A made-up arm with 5 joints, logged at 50 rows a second.
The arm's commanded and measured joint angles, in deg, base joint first. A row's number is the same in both.
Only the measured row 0 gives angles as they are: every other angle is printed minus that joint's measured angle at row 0.
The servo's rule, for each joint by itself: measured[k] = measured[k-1] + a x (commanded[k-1-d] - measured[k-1]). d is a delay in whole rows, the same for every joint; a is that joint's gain. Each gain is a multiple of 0.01, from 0.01 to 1. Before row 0 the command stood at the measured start. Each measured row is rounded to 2 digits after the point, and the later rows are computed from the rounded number. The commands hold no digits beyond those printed.
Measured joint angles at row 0:
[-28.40, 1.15, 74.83, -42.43, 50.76]
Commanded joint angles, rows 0 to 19:
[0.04, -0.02, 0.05, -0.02, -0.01]
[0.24, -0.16, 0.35, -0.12, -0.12]
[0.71, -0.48, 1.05, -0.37, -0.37]
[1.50, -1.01, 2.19, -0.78, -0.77]
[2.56, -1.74, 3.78, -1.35, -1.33]
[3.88, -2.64, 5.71, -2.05, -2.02]
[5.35, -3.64, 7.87, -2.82, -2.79]
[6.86, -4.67, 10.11, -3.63, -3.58]
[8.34, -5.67, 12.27, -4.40, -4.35]
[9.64, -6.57, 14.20, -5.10, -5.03]
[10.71, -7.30, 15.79, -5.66, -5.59]
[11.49, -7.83, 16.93, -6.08, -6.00]
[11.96, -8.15, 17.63, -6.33, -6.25]
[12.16, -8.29, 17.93, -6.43, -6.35]
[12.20, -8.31, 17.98, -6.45, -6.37]
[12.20, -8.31, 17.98, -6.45, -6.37]
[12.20, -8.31, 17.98, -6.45, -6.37]
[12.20, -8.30, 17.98, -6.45, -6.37]
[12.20, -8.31, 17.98, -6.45, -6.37]
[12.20, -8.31, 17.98, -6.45, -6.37]
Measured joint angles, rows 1 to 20:
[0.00, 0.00, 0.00, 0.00, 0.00]
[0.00, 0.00, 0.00, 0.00, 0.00]
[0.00, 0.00, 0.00, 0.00, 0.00]
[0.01, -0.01, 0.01, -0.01, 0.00]
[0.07, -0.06, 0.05, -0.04, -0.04]
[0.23, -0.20, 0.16, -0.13, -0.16]
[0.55, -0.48, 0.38, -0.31, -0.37]
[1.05, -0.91, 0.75, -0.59, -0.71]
[1.76, -1.50, 1.30, -0.98, -1.17]
[2.66, -2.23, 2.02, -1.48, -1.74]
[3.71, -3.06, 2.91, -2.06, -2.38]
[4.87, -3.95, 3.94, -2.69, -3.07]
[6.06, -4.84, 5.07, -3.34, -3.76]
[7.22, -5.68, 6.25, -3.97, -4.40]
[8.29, -6.41, 7.42, -4.54, -4.96]
[9.21, -7.00, 8.54, -5.02, -5.41]
[9.95, -7.44, 9.57, -5.40, -5.74]
[10.51, -7.74, 10.50, -5.68, -5.96]
[10.93, -7.93, 11.32, -5.89, -6.10]
[11.25, -8.06, 12.05, -6.04, -6.19]
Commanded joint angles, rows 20 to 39:
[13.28, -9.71, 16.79, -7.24, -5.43]
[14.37, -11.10, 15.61, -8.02, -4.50]
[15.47, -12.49, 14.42, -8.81, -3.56]
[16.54, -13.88, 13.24, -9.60, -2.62]
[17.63, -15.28, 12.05, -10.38, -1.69]
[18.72, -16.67, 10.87, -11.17, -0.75]
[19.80, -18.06, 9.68, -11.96, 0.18]
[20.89, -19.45, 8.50, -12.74, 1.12]
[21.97, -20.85, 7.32, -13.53, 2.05]
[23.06, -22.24, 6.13, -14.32, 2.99]
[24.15, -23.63, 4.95, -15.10, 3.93]
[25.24, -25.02, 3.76, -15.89, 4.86]
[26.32, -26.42, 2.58, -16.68, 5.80]
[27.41, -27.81, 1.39, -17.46, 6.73]
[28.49, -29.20, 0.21, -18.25, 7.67]
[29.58, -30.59, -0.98, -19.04, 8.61]
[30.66, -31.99, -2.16, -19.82, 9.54]
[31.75, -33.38, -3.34, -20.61, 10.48]
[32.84, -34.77, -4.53, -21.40, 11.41]
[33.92, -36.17, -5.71, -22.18, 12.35]
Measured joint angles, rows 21 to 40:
[11.49, -8.14, 12.70, -6.15, -6.25]
[11.67, -8.20, 13.28, -6.23, -6.29]
[11.80, -8.24, 13.80, -6.29, -6.32]
[12.17, -8.74, 14.13, -6.55, -6.01]
[12.72, -9.54, 14.29, -6.95, -5.48]
[13.41, -10.54, 14.30, -7.45, -4.81]
[14.19, -11.68, 14.18, -8.03, -4.04]
[15.05, -12.90, 13.95, -8.66, -3.22]
[15.97, -14.18, 13.61, -9.34, -2.36]
[16.93, -15.50, 13.18, -10.05, -1.47]
[17.92, -16.84, 12.67, -10.78, -0.56]
[18.93, -18.20, 12.08, -11.52, 0.35]
[19.96, -19.57, 11.43, -12.28, 1.27]
[21.01, -20.95, 10.72, -13.04, 2.20]
[22.07, -22.33, 9.95, -13.81, 3.13]
[23.13, -23.72, 9.14, -14.58, 4.06]
[24.20, -25.11, 8.29, -15.36, 4.99]
[25.27, -26.50, 7.40, -16.14, 5.93]
[26.35, -27.89, 6.48, -16.92, 6.87]
[27.43, -29.28, 5.53, -17.70, 7.80]

